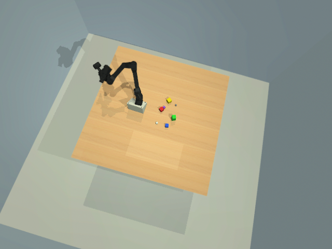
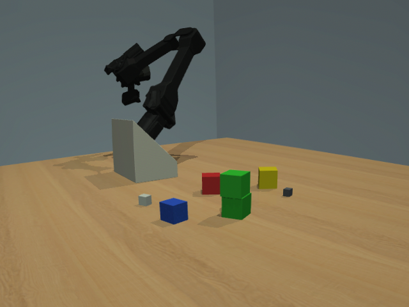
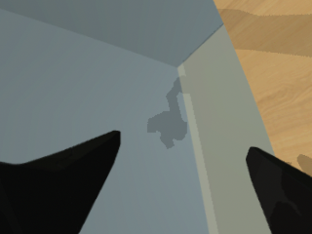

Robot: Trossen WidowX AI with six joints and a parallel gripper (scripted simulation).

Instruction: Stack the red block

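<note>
The red block lies 62 cm ahead of my gripper tip, 22 cm to the right of it and 20 cm below it. The rest, counted from my gripper tip: small white cube: 60 cm ahead, 37 cm to the right, 20 cm below; then yellow block: 68 cm ahead, 19 cm below, 11 cm to the right; then small purple cube: 65 cm ahead, 20 cm below, 19 cm to the right.
</note>
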